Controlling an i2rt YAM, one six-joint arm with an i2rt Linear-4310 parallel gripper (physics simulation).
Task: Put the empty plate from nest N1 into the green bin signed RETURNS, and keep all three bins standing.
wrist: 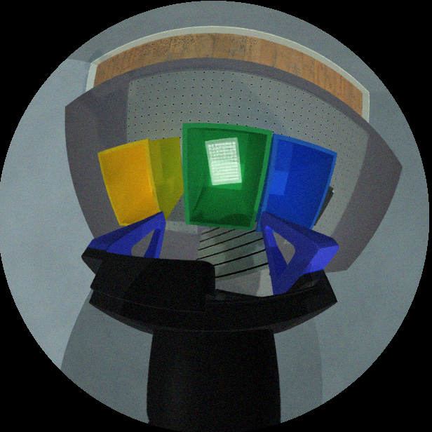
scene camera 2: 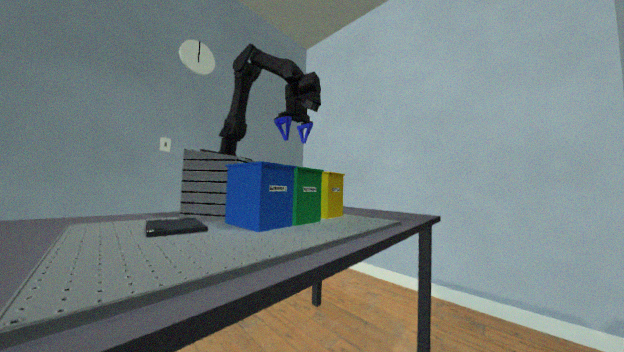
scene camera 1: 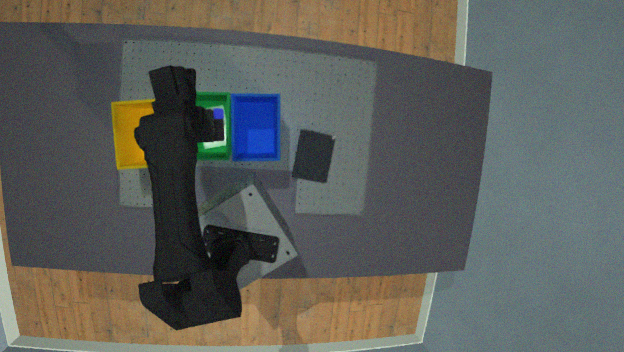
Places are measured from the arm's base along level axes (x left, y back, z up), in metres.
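Pixels of known places: gripper, fingertip midpoint: [scene camera 2: 295,141]; arm's base at its link origin: [scene camera 2: 226,157] [scene camera 1: 240,243].
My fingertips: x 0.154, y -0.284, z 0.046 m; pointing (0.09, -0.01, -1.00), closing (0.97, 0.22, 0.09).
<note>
For each thing: its top centre in the pictures, then the offset to it from my fingertips. "spot": a spot on its surface instead. Level surfaces: height alone.
- white plate at a spot on its surface: [scene camera 1: 215,145] spot: dz -0.264, dx -0.024, dy +0.058 m
- green bin at its top centre: [scene camera 1: 204,126] [scene camera 2: 292,169] dz -0.101, dx -0.008, dy +0.000 m
- yellow bin at its top centre: [scene camera 1: 136,134] [scene camera 2: 319,173] dz -0.101, dx +0.169, dy +0.054 m
- blue bin at its top centre: [scene camera 1: 255,127] [scene camera 2: 260,165] dz -0.101, dx -0.142, dy -0.022 m
- dark flat box at its top centre: [scene camera 2: 175,222] [scene camera 1: 314,156] dz -0.266, dx -0.347, dy +0.034 m
- perforated board at its surface level: dz -0.281 m
The white plate [scene camera 1: 215,145] [wrist: 224,162] lies inside the green bin [scene camera 1: 228,100] [scene camera 2: 308,207] [wrist: 185,175], apart from the fingers. The bin's sign is too blurred to read. The yellow bin [scene camera 1: 131,135] [scene camera 2: 332,207] [wrist: 167,160] and the blue bin [scene camera 1: 255,107] [scene camera 2: 275,210] [wrist: 306,175] stand upright on either side of the green bin, which is also upright. My gripper [scene camera 2: 295,140] [wrist: 212,216] is open and empty, with its blue fingers wide apart above the bins. Nest N1 cannot be made out. In the overhead view my arm hides parts of the yellow and green bins.
A dark flat box [scene camera 1: 313,156] [scene camera 2: 176,227] lies on the perforated board [scene camera 1: 330,85] [scene camera 2: 150,260] [wrist: 225,95], on the blue bin's side. The grey slatted pedestal [scene camera 1: 265,215] [scene camera 2: 202,185] under my arm stands behind the bins in the side view.
</note>
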